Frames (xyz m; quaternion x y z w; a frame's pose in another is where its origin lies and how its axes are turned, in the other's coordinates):
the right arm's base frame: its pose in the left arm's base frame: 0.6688 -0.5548 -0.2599 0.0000 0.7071 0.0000 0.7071
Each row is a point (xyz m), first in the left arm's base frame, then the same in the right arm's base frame.
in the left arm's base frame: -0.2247 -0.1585 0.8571
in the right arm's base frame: -1.1170 0.3963 -0.8935
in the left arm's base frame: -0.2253 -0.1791 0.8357
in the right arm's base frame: -1.0956 0.3757 -0.8941
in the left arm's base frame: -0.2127 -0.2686 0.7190
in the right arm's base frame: -0.9789 0.2862 -0.8815
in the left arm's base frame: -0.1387 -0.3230 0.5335
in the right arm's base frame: -0.7934 0.2318 -0.8075
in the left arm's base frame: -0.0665 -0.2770 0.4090
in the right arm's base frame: -0.6689 0.2778 -0.7353
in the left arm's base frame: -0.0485 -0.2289 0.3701
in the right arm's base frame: -0.6300 0.3259 -0.7173
